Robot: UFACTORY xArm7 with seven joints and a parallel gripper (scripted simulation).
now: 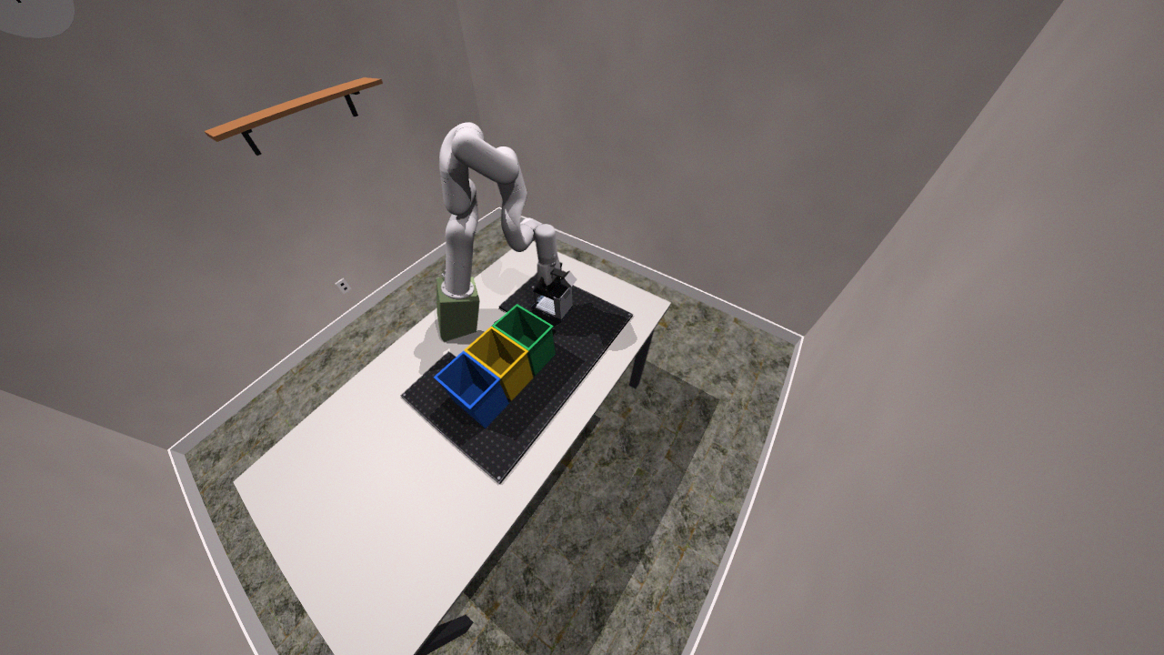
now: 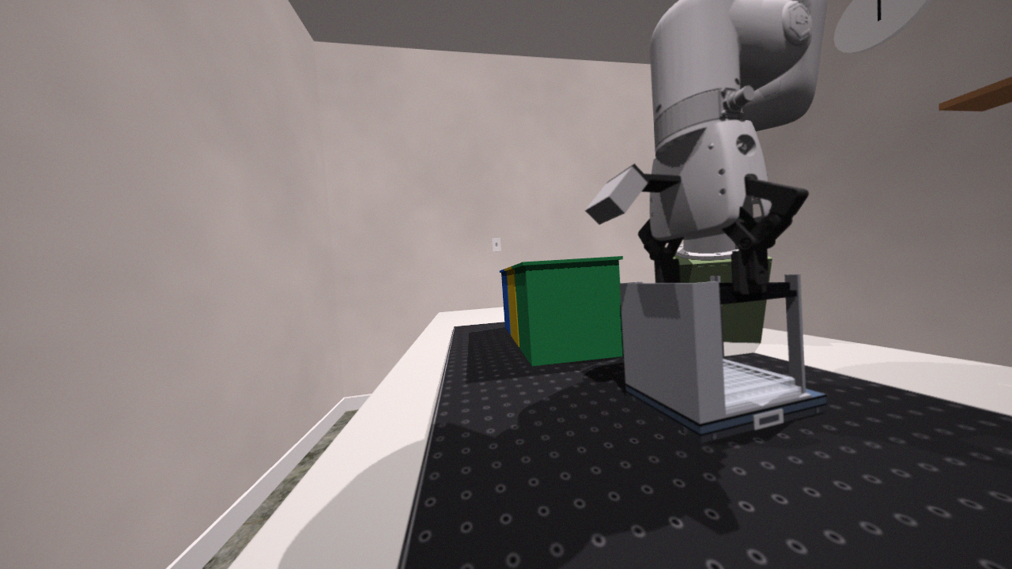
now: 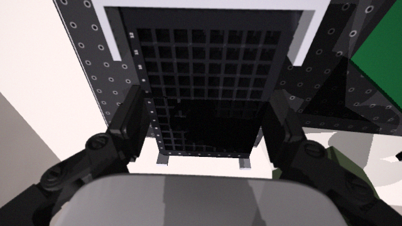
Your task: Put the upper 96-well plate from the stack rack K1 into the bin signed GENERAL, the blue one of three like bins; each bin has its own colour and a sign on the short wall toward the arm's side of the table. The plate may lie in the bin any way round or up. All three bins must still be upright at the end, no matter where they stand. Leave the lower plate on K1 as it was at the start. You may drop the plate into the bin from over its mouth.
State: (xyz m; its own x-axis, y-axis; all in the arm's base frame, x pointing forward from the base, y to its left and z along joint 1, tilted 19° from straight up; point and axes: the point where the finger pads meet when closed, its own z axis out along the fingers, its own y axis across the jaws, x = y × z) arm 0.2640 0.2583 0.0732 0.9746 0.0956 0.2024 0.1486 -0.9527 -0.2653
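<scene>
Now: hand 7 cm short of the grey rack wall, 6 cm above it and 1 cm to the right of it. Round my hand: white plate: 11 cm below; thin rack post: 7 cm behind, 6 cm below, 3 cm to the left; black 96-well plate: 1 cm below.
</scene>
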